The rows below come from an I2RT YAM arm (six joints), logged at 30 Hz.
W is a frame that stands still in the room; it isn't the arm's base.
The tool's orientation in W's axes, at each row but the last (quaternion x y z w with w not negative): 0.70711 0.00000 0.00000 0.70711; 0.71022 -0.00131 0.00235 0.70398; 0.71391 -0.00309 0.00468 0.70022; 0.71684 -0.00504 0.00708 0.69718; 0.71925 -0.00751 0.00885 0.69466; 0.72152 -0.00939 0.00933 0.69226; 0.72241 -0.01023 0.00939 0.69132; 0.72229 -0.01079 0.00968 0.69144; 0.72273 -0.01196 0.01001 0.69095; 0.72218 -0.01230 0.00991 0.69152; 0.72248 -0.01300 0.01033 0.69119; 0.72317 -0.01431 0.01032 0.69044; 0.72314 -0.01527 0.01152 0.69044
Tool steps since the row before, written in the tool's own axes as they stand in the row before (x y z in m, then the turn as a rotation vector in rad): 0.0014 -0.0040 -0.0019 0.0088 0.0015 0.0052; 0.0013 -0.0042 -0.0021 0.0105 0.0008 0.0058; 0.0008 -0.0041 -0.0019 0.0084 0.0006 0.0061; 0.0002 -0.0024 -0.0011 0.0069 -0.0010 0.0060; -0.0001 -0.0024 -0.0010 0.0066 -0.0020 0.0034; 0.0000 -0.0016 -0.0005 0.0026 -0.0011 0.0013; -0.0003 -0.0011 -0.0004 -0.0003 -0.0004 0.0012; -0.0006 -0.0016 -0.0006 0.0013 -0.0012 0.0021; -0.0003 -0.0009 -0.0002 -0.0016 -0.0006 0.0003; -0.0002 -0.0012 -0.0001 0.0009 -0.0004 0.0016; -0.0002 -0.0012 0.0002 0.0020 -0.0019 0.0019; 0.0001 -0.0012 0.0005 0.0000 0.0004 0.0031; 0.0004 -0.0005 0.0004 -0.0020 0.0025 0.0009
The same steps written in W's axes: 0.0014 0.0019 -0.0040 0.0088 -0.0052 0.0015; 0.0013 0.0021 -0.0042 0.0105 -0.0058 0.0008; 0.0008 0.0020 -0.0041 0.0084 -0.0061 0.0006; 0.0002 0.0012 -0.0024 0.0069 -0.0060 -0.0010; 0.0000 0.0011 -0.0024 0.0067 -0.0033 -0.0020; 0.0000 0.0006 -0.0016 0.0026 -0.0013 -0.0011; -0.0003 0.0004 -0.0011 -0.0003 -0.0012 -0.0005; -0.0006 0.0007 -0.0016 0.0013 -0.0020 -0.0013; -0.0003 0.0002 -0.0009 -0.0016 -0.0003 -0.0007; -0.0002 0.0002 -0.0012 0.0009 -0.0016 -0.0004; -0.0002 -0.0001 -0.0012 0.0021 -0.0018 -0.0019; 0.0001 -0.0004 -0.0012 0.0000 -0.0031 0.0003; 0.0004 -0.0004 -0.0005 -0.0021 -0.0010 0.0024
